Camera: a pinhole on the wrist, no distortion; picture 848 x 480 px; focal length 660.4 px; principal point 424.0 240.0 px. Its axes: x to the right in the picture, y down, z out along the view. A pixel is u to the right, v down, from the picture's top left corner.
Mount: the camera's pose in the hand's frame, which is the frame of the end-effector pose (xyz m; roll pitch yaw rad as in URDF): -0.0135 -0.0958 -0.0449 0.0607 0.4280 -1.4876
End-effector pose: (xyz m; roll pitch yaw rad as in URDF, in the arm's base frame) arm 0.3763 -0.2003 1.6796 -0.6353 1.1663 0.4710
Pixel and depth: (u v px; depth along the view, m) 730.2 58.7 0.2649
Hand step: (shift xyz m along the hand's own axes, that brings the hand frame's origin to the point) -0.0836 -0.3221 0.1407
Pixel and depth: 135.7 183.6 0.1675
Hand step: -0.0376 -0.1003 0.1368
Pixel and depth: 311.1 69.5 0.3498
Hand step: -0.1171 -0.1930 0.2926
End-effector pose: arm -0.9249 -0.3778 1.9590 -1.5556 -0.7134 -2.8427
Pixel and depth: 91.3 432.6 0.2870
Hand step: 0.0515 -0.0798 0.2804
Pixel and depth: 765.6 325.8 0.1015
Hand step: 0.0010 -0.1851 0.0262
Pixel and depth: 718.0 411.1 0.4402
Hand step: 0.1035 -0.4508 0.2798
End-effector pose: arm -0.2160 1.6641 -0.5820 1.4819 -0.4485 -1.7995
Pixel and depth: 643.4 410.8 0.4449
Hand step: 0.1008 -0.4091 0.3041
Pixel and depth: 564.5 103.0 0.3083
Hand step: -0.0803 -0.2878 0.2043
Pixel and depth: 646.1 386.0 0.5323
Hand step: 0.1035 -0.4737 0.3707
